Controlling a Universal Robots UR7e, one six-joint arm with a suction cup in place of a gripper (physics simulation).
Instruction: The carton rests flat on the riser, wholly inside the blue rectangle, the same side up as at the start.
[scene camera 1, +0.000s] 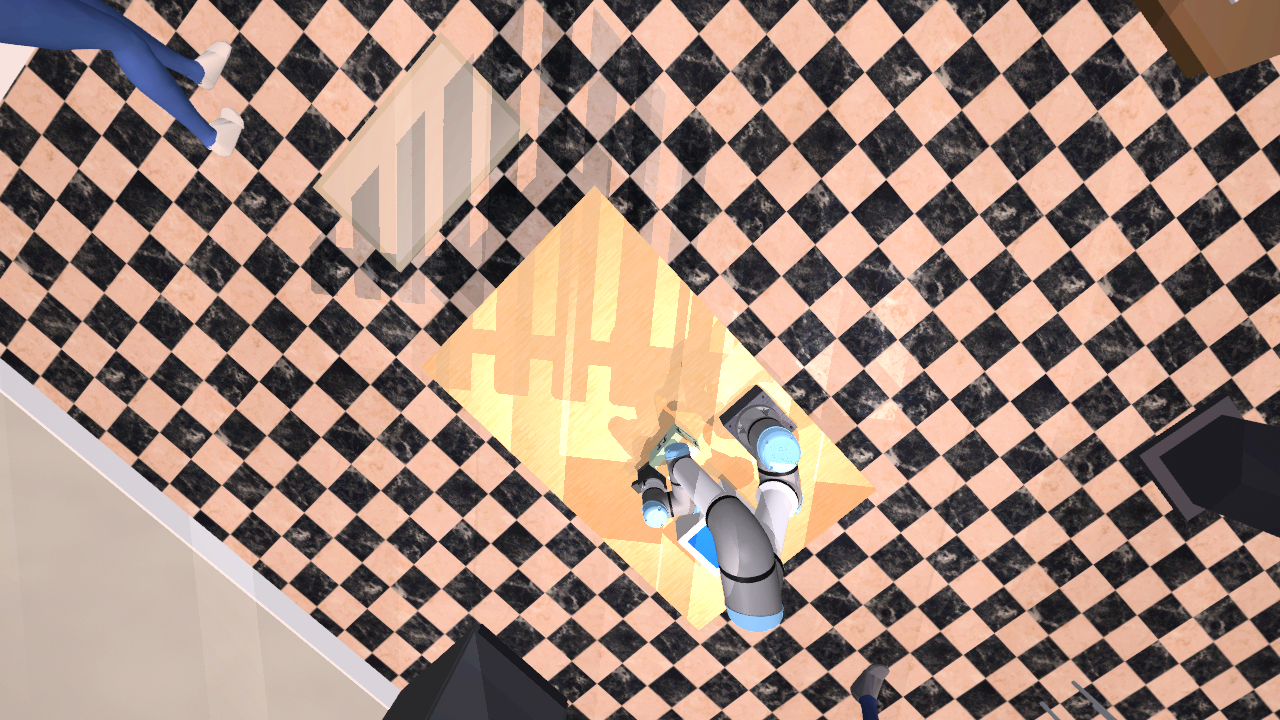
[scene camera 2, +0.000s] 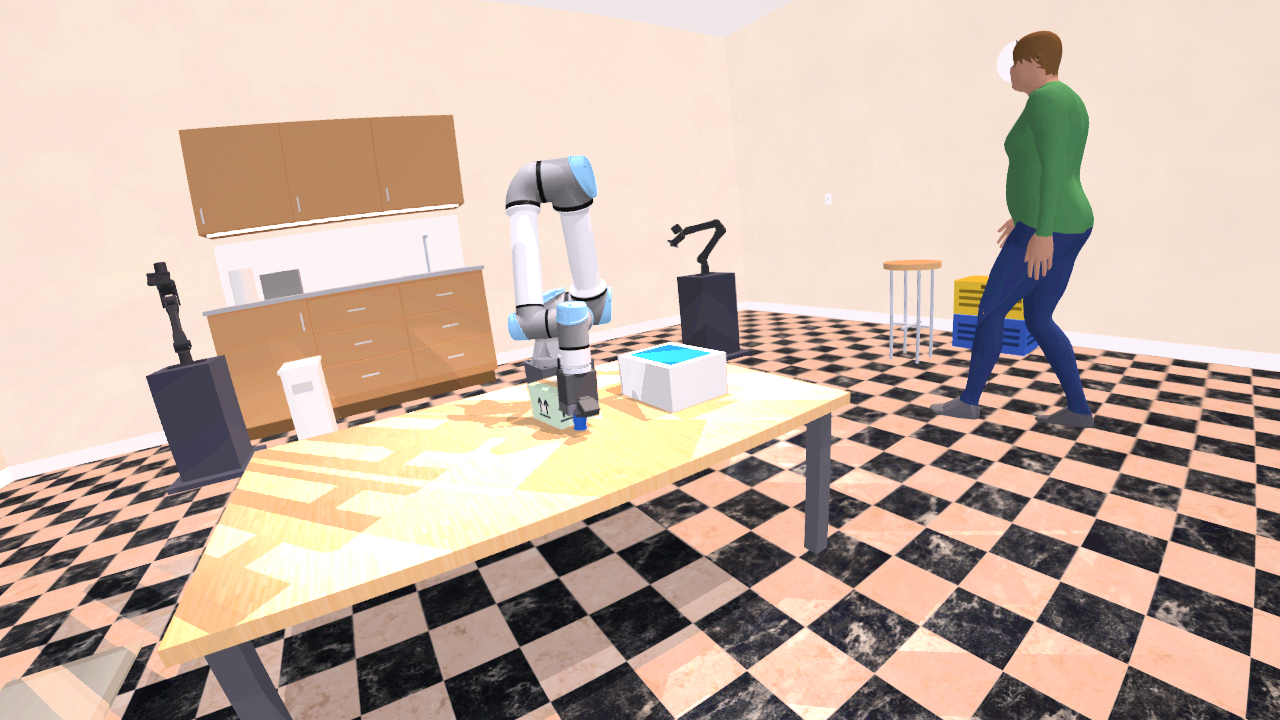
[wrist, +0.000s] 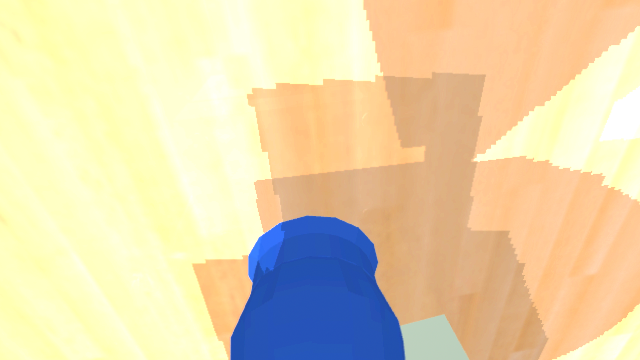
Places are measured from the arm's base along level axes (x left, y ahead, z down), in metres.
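Pixels of known places: hand at its tool point: (scene camera 2: 580, 428) (wrist: 313, 268); arm's base at its link origin: (scene camera 1: 757, 426) (scene camera 2: 555, 360).
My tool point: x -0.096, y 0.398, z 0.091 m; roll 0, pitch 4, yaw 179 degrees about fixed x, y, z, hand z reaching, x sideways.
Note:
Ahead of a thing's pixels: the offset from my tool point to its top centre. Level surfaces: height alone.
The pale green carton {dx -0.004, dy -0.113, dz -0.096 m} (scene camera 1: 663, 450) (scene camera 2: 542, 404) (wrist: 432, 340) is low at the table, arrows pointing up in scene camera 2; the arm partly hides it, so its tilt is unclear. The white riser {dx +0.320, dy -0.054, dz -0.119 m} (scene camera 1: 687, 540) (scene camera 2: 647, 382) with the blue rectangle {dx +0.320, dy -0.054, dz -0.119 m} (scene camera 1: 704, 544) (scene camera 2: 671, 354) on top stands nearby, partly behind the arm in scene camera 1. My blue suction cup (scene camera 2: 580, 424) (wrist: 313, 240) is low beside the carton, its tip close to the table. Table surface shows around the tip in the wrist view, with no carton face across it. The cup is hidden in scene camera 1.
The wooden table {dz +0.001 m} (scene camera 1: 528, 358) (scene camera 2: 402, 465) carries the arm's base (scene camera 1: 741, 413). Two small black arms (scene camera 2: 170, 308) (scene camera 2: 707, 237) stand on dark pedestals away from it. A person (scene camera 2: 1047, 179) in a green top stands beyond the table near a round stool (scene camera 2: 912, 265).

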